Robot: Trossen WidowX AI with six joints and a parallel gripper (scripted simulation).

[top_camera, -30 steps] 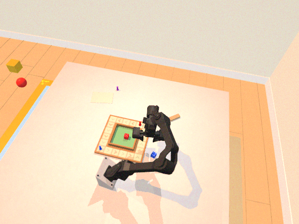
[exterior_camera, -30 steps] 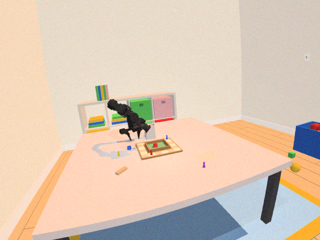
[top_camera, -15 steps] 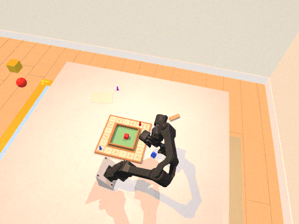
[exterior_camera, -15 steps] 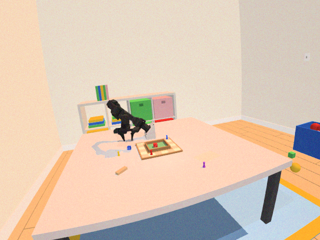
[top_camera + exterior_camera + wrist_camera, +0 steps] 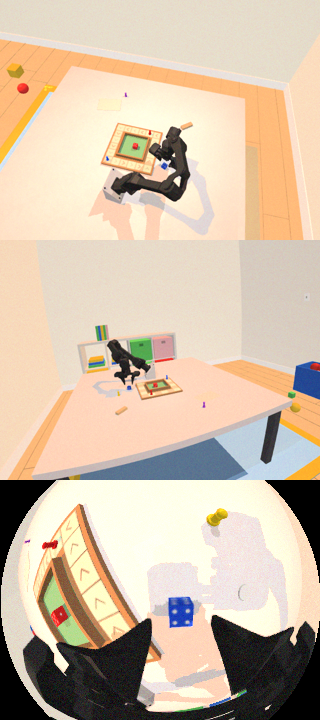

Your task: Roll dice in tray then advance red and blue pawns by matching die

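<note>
Now: gripper tip 170 mm short of the red pawn, 150 mm to the right of it and 10 mm above it. From my gripper tip the other things lie so: yellow pawn: 90 mm ahead, 70 mm to the right, 20 mm below; green tray: 40 mm ahead, 210 mm to the left, 30 mm below; blue pawn: 80 mm behind, 310 mm to the left, 10 mm below.
</note>
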